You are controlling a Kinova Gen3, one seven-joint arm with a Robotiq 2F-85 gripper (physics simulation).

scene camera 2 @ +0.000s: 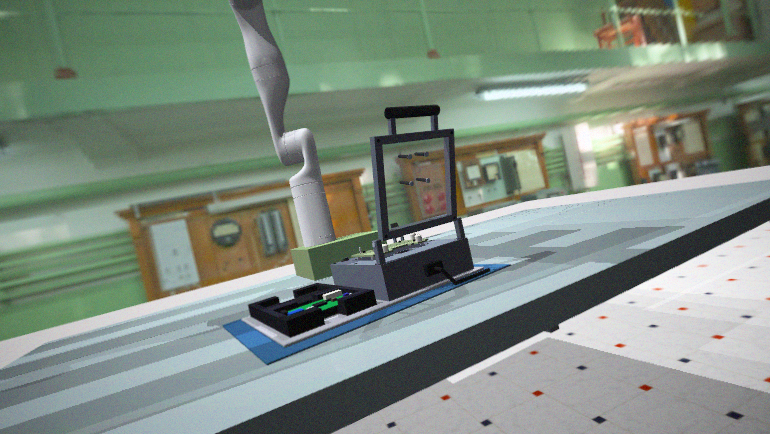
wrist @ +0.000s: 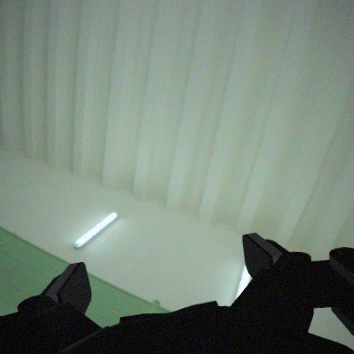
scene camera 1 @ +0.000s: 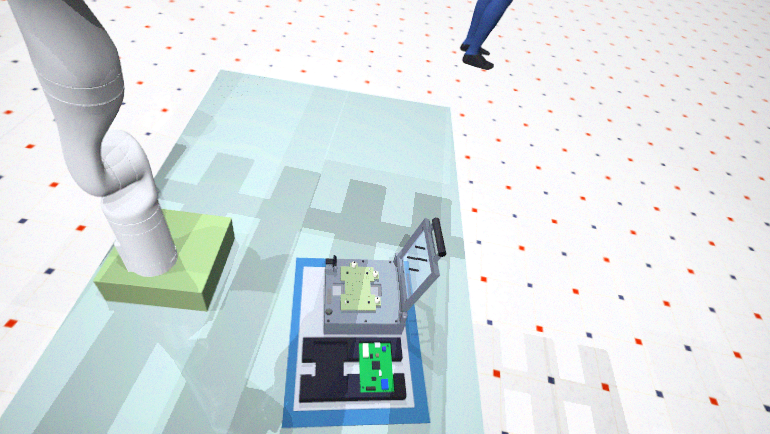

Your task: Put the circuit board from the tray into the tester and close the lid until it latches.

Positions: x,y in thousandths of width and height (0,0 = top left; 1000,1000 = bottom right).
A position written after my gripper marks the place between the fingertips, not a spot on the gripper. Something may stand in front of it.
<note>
My gripper (wrist: 470,750) is open, holding nothing. Also in view: a green circuit board (scene camera 1: 489,865) and a clear lid (scene camera 2: 538,407).
The clear lid shows as well in scene camera 1 (scene camera 1: 544,621). The wrist view misses the green circuit board: it is out of frame.
</note>
